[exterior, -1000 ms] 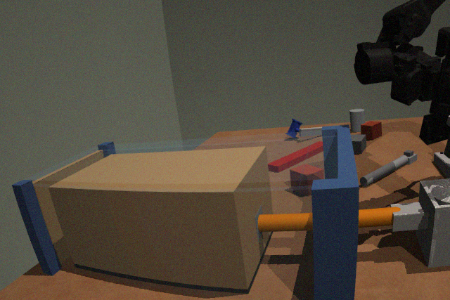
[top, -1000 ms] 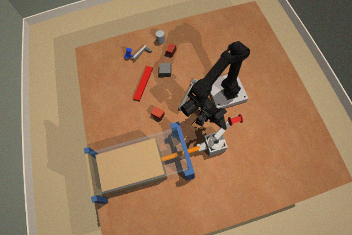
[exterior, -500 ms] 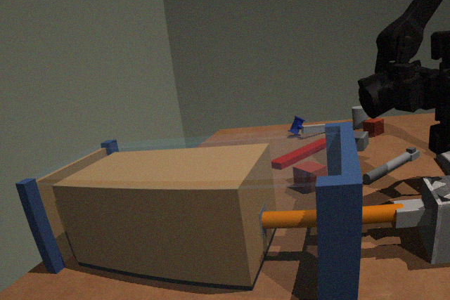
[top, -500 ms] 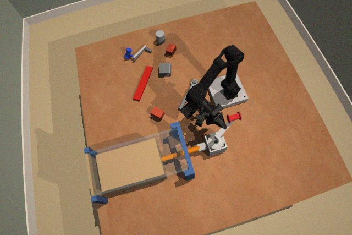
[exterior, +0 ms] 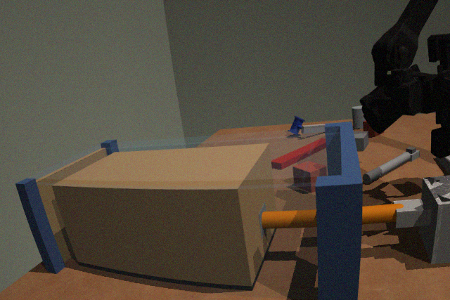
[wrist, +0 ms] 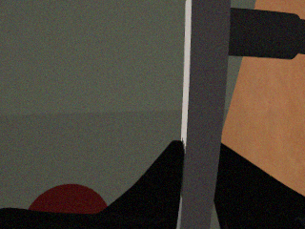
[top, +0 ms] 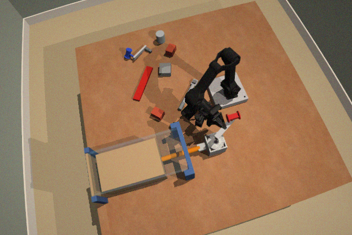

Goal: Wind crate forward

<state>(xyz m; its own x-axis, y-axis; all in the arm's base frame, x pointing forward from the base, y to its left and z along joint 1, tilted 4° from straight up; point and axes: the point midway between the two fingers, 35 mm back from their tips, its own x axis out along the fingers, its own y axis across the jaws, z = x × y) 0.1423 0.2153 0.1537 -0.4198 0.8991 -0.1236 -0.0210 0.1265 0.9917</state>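
The red knob is 40 mm behind my gripper tip, 30 mm to the right of it and 40 mm above it. The rest, counted from my gripper tip: winch handle (10 mm behind, 10 mm to the right, 10 mm above); then grey winch (30 mm ahead, 10 mm to the left, 160 mm below); then blue frame (210 mm ahead, 20 mm to the left, 90 mm below).
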